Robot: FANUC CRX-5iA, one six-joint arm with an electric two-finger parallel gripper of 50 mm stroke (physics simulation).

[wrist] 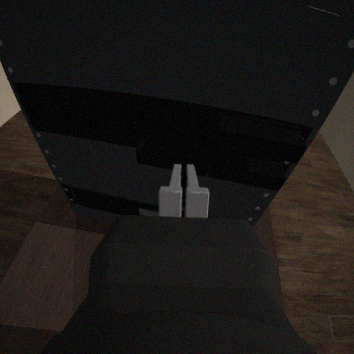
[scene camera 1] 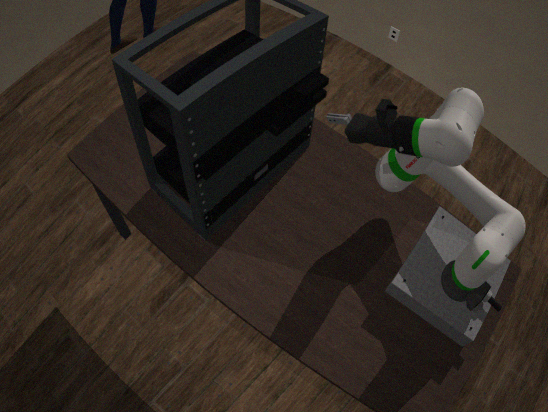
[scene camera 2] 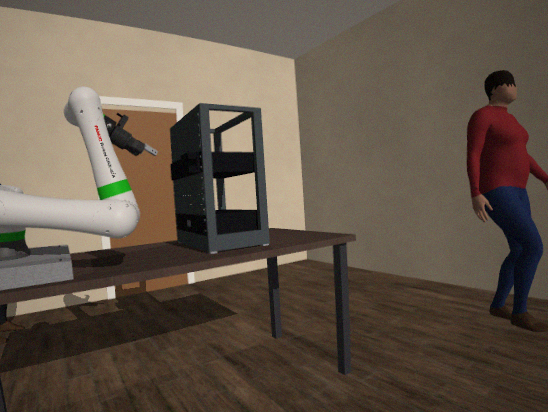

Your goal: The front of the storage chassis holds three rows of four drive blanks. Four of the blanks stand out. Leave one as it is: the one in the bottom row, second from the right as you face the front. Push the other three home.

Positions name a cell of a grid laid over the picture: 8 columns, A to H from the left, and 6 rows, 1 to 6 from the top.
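There's a rack here, and I can see it in the wrist view (C2). You'd also find the rack in scene camera 1 (D2), and it's there in scene camera 2 (C3) too.
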